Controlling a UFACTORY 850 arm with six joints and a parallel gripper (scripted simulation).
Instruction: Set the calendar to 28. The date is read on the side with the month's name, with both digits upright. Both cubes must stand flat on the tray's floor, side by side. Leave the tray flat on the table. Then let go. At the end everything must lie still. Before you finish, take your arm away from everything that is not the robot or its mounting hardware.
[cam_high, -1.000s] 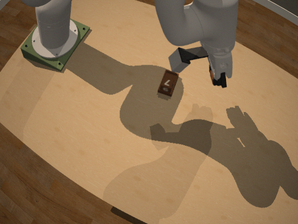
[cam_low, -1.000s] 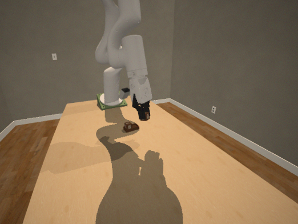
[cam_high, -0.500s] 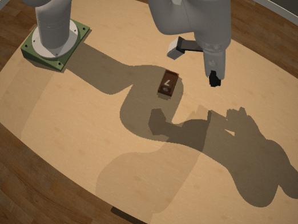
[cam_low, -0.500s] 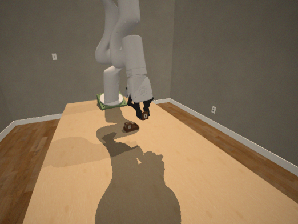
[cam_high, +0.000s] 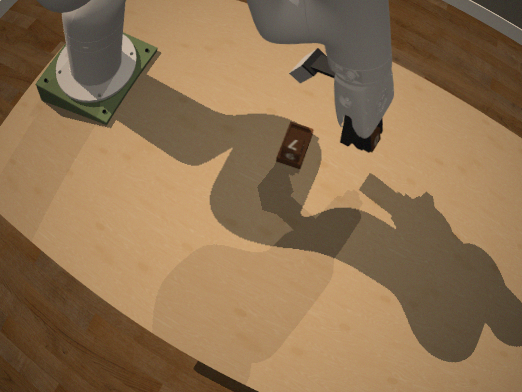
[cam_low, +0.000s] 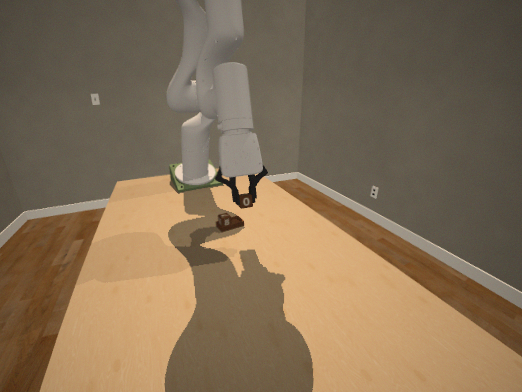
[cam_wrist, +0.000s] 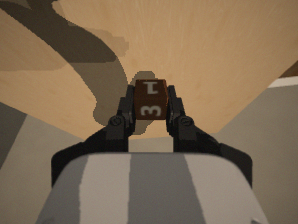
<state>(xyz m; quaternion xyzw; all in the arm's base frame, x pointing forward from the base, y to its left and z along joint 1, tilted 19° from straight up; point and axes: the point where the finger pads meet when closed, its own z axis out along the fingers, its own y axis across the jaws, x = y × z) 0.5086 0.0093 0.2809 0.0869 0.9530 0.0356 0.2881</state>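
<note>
Right now the tray is 14 cm below my hand, 11 cm behind it and 1 cm to the right of it.
</note>
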